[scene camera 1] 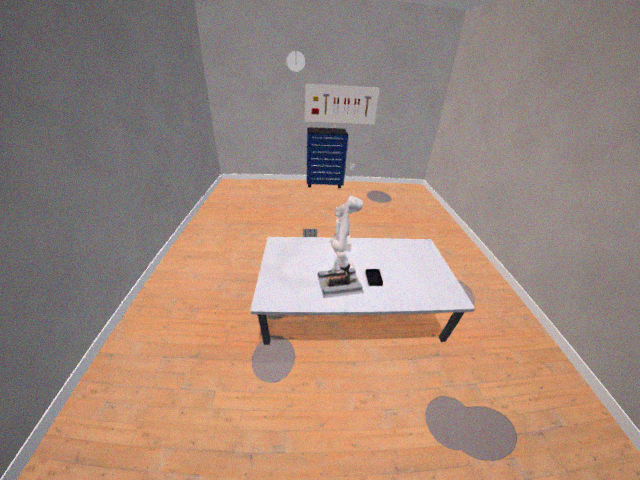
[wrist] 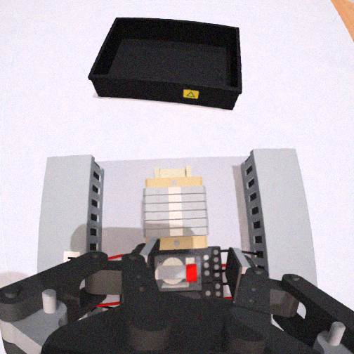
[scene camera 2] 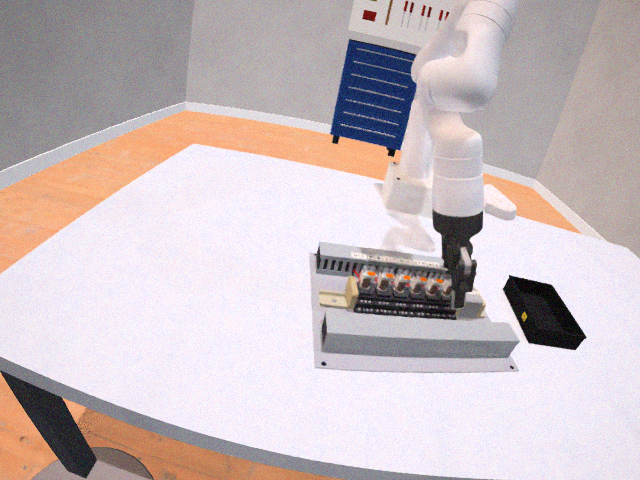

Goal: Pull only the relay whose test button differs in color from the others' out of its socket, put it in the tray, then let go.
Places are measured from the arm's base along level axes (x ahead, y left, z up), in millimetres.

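Pixels of known places: gripper, between the fingertips: (scene camera 1: pixel 348 279) (scene camera 2: pixel 454 297); arm's base, origin of its link: (scene camera 2: pixel 414 172).
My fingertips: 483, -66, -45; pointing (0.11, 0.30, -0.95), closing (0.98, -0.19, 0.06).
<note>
Ahead of a thing's pixels: the offset from my fingertips to its middle, as dx, dy, dz. "pt": to the spot under its first point. Level surfaces: height alone.
The relay with a red test button (wrist: pixel 170 273) sits upright in its dark socket (wrist: pixel 212 281), at the row's end nearest the tray. The other relays @[-13, -94, +7] (scene camera 2: pixel 403 283) stand in a row with orange buttons in scene camera 2. My gripper (scene camera 1: pixel 345 279) (scene camera 2: pixel 460 303) (wrist: pixel 192 255) is part-way open and points down. In the wrist view its fingers stand on either side of the red-button relay, with a gap on each side; it holds nothing. Exact finger height beside the relay is hard to tell. The black tray @[pt +69, +194, -26] (scene camera 1: pixel 374 284) (scene camera 2: pixel 555 342) (wrist: pixel 145 90) shows no relay inside.
Grey wire ducts @[+76, -69, -18] (scene camera 2: pixel 418 335) (wrist: pixel 67 200) (wrist: pixel 280 200) flank the relay row on both sides. A grey terminal block with tan end pieces (wrist: pixel 175 212) stands between the red-button relay and the tray. Red and black wires run beside the sockets. All stand on the white table @[dz -41] (scene camera 1: pixel 413 289) (scene camera 2: pixel 155 289).
</note>
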